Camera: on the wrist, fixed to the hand. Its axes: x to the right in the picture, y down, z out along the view.
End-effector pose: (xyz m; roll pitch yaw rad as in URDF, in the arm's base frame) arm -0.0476 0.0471 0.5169 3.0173 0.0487 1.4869
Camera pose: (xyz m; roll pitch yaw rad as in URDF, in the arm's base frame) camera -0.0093 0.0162 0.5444 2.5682 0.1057 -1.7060
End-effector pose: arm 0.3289 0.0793 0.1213 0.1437 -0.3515 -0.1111
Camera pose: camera 0.3120 0.1277 0.0978 -0.8141 0.2150 3.1226
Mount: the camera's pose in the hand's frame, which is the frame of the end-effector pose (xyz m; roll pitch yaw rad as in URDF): -0.0289 0.0437 -0.0209 -0.7014 -0.1467 -3.0711
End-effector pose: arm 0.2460 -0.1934 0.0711 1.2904 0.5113 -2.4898
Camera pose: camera 0.2715 -0.2144 0.1168 -2.0727 -0.4777 0.8327
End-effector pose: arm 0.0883 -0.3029 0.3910 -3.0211 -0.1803 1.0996
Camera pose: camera 0.1150 -0.3515 0.4011 2.3023 0.3168 -2.1334
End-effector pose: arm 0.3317 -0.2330 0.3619 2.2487 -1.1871 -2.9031
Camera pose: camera 0.3821 -0.2093 0.3528 -2.6673 1.3239 0.5297
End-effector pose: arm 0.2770 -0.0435 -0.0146 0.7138 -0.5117 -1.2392
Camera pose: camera 0.3109 0.0015 -0.0176 -1.3343 0.4408 2.0672
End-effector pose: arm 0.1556 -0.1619 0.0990 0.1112 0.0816 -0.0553
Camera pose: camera 0.1281 -0.1146 0.0855 -0.8206 -0.2193 -3.1092
